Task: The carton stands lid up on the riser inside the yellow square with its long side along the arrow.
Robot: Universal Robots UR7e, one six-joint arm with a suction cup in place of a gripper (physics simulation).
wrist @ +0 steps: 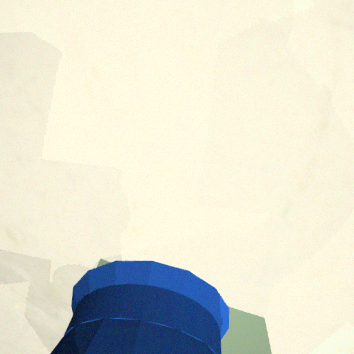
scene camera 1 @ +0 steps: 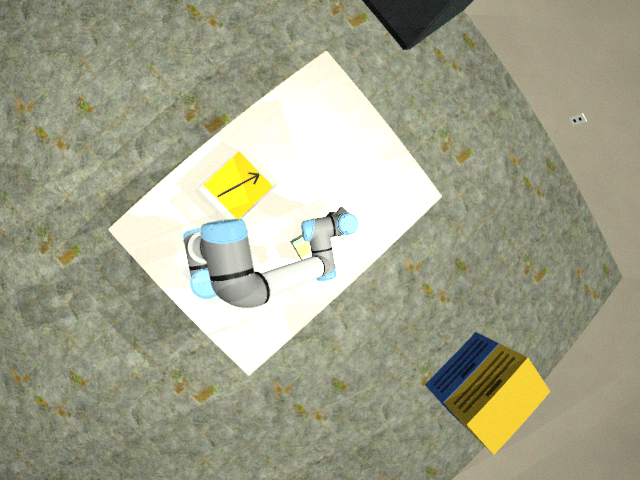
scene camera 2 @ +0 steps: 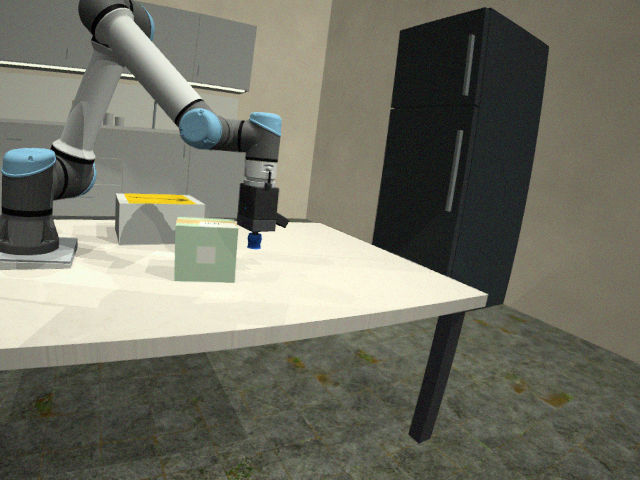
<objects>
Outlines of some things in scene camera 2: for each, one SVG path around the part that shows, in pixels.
A pale green carton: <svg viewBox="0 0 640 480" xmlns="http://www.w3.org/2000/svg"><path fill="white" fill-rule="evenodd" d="M178 217L175 230L174 281L235 283L239 231L235 220Z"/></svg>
A riser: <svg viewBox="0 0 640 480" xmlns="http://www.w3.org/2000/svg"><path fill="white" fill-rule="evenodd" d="M116 194L115 231L119 245L175 244L175 230L178 217L204 218L205 204L190 195Z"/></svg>
</objects>
